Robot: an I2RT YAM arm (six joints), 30 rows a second.
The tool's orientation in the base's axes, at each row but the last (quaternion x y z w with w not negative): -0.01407, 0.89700, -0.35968, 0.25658; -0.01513, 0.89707, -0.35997, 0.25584; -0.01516, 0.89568, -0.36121, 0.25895; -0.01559, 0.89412, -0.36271, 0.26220; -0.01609, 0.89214, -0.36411, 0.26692; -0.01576, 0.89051, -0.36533, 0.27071; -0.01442, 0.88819, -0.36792, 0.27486; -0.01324, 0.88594, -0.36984, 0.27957; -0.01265, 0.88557, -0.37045, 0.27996; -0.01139, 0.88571, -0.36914, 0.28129
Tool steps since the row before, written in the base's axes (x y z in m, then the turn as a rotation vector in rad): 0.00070, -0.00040, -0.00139, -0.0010, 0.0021, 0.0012; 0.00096, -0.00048, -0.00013, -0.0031, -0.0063, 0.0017; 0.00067, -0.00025, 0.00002, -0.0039, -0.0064, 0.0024; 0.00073, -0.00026, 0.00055, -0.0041, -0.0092, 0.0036; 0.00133, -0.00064, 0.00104, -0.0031, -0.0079, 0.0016; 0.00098, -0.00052, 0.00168, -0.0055, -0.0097, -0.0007; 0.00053, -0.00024, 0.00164, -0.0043, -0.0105, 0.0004; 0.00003, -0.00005, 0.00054, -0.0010, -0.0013, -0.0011; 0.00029, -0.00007, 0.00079, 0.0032, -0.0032, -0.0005; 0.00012, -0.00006, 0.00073, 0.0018, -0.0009, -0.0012
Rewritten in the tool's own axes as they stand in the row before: 0.00010, 0.00072, 0.00143, -0.0001, 0.0006, -0.0025; -0.00067, -0.00012, 0.00084, 0.0033, -0.0063, 0.0015; -0.00054, -0.00009, 0.00047, 0.0037, -0.0069, 0.0008; -0.00082, -0.00043, 0.00019, 0.0039, -0.0098, 0.0018; -0.00148, -0.00093, 0.00044, 0.0037, -0.0074, 0.0026; -0.00151, -0.00132, -0.00017, 0.0072, -0.0076, 0.0039; -0.00118, -0.00117, -0.00053, 0.0059, -0.0087, 0.0044; -0.00028, -0.00039, -0.00026, 0.0017, -0.0004, 0.0010; -0.00061, -0.00052, -0.00026, -0.0017, -0.0014, 0.0040; -0.00044, -0.00050, -0.00032, -0.0007, 0.0005, 0.0022
